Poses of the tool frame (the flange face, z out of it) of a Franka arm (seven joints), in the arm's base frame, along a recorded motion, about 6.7 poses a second.
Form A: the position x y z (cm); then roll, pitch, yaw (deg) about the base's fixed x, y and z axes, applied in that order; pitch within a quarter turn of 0, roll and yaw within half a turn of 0.
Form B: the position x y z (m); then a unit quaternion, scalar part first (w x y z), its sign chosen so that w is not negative. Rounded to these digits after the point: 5 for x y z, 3 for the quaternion.
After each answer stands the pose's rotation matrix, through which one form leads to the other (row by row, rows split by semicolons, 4 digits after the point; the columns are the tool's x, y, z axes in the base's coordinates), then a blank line. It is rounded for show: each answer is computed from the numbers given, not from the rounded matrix.
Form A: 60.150 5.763 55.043 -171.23 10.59 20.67
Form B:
0.60150 0.05763 0.55043 0.058 -0.978 -0.171 0.104
0.9197 0.3226 -0.2238; 0.3470 -0.9346 0.0785; -0.1838 -0.1499 -0.9715

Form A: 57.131 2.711 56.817 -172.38 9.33 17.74
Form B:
0.57131 0.02711 0.56817 0.053 -0.983 -0.148 0.090
0.9398 0.2815 -0.1935; 0.3007 -0.9506 0.0773; -0.1621 -0.1308 -0.9781

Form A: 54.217 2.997 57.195 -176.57 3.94 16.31
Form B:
0.54217 0.02997 0.57195 0.025 -0.989 -0.141 0.038
0.9575 0.2764 -0.0826; 0.2802 -0.9592 0.0382; -0.0687 -0.0597 -0.9958

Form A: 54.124 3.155 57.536 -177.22 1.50 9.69
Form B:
0.54124 0.03155 0.57536 0.023 -0.996 -0.084 0.015
0.9854 0.1669 -0.0339; 0.1683 -0.9848 0.0434; -0.0262 -0.0485 -0.9985

